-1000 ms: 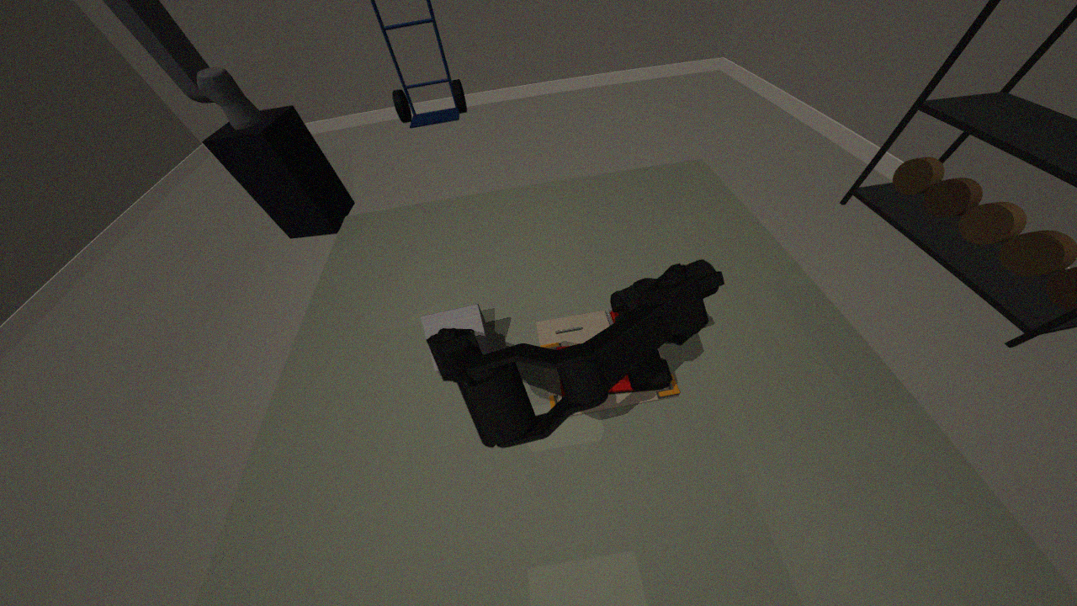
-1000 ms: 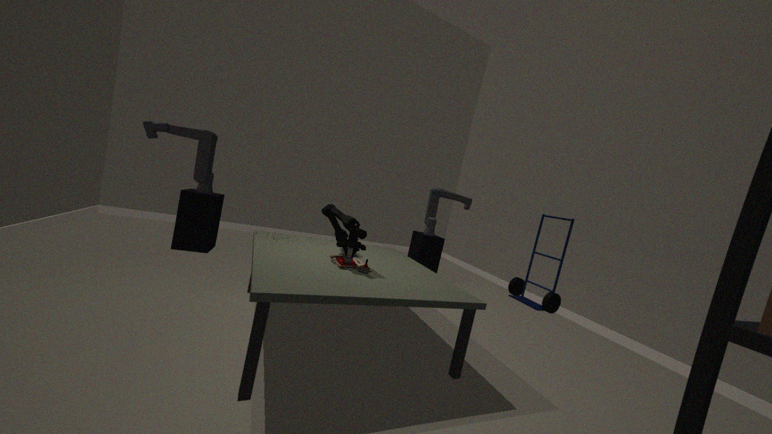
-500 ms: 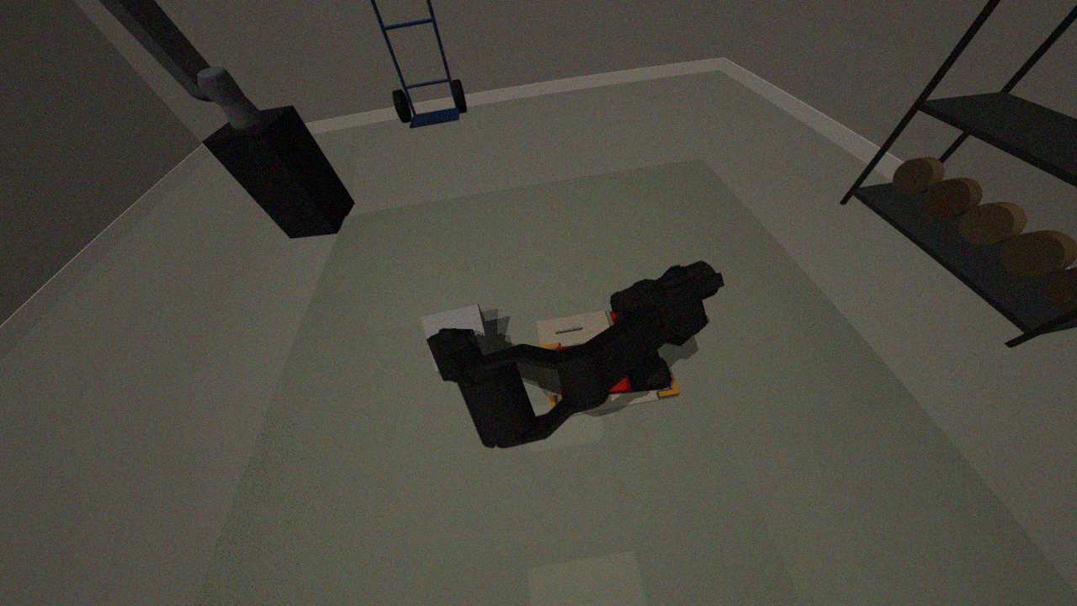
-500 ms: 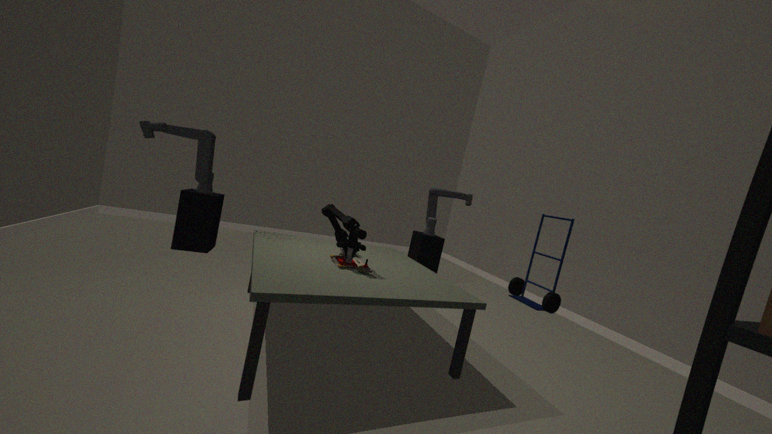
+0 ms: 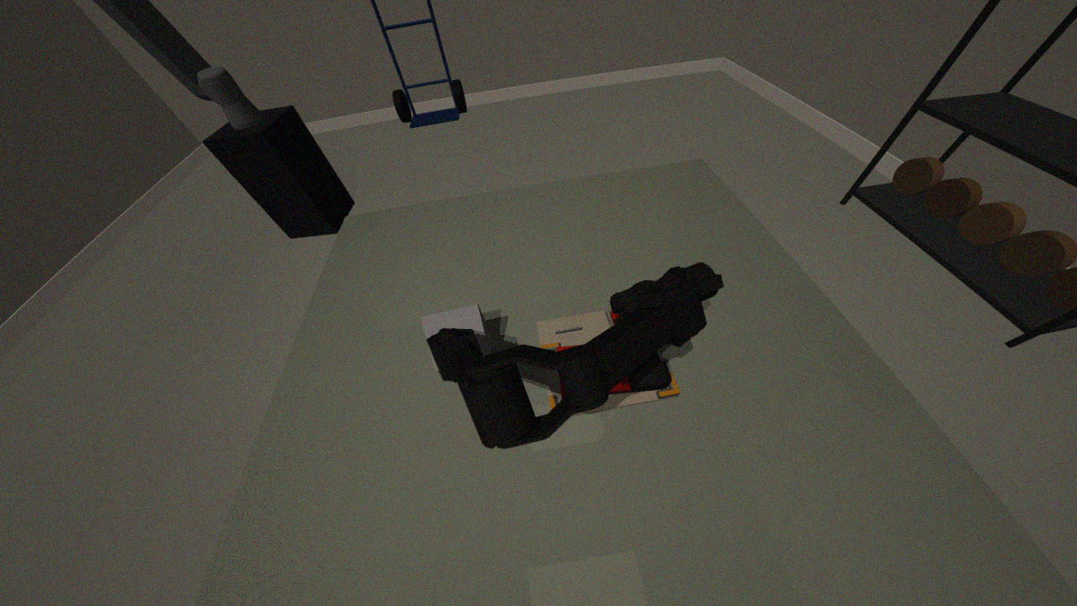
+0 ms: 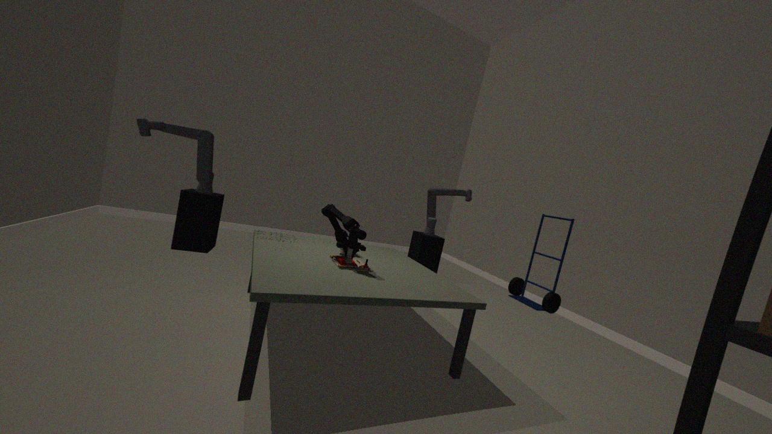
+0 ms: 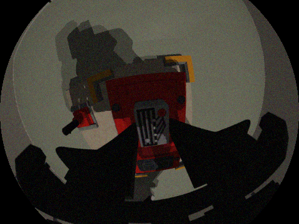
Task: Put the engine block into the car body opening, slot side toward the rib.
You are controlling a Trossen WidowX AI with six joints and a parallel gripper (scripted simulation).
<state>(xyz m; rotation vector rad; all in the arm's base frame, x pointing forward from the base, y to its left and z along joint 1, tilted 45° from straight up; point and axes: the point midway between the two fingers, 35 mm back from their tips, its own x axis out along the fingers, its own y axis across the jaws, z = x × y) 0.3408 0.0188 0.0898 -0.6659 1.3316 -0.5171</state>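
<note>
Now: the grey ribbed engine block 1 cm below my gripper tip.
</note>
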